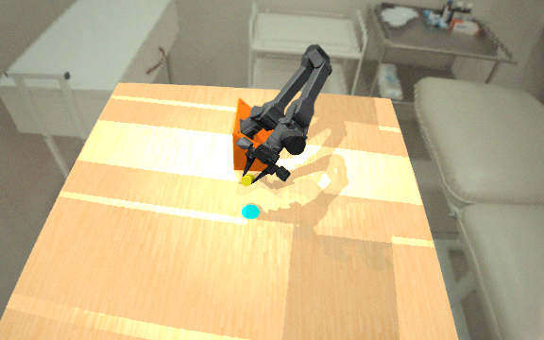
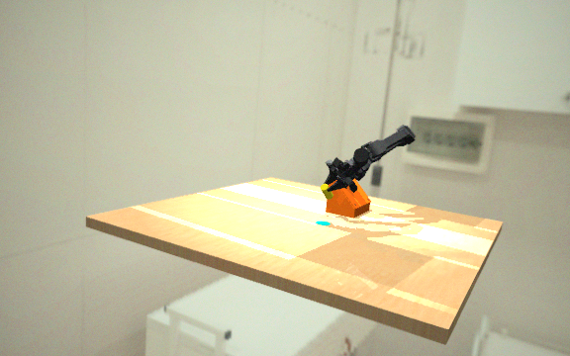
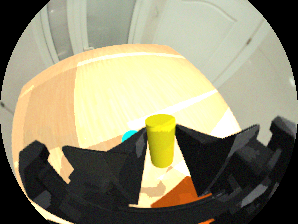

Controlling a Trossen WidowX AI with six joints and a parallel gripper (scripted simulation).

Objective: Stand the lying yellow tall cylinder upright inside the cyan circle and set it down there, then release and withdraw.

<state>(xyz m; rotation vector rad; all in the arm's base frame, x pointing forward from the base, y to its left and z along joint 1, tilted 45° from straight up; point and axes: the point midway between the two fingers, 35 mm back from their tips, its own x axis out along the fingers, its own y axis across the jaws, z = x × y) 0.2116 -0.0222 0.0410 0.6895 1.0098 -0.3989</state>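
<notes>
My gripper tip is 2 cm short of the cyan circle, 1 cm to the right of it and 14 cm above it. The rest, counted from my gripper tip: yellow cylinder (1 cm behind, 1 cm below).
</notes>
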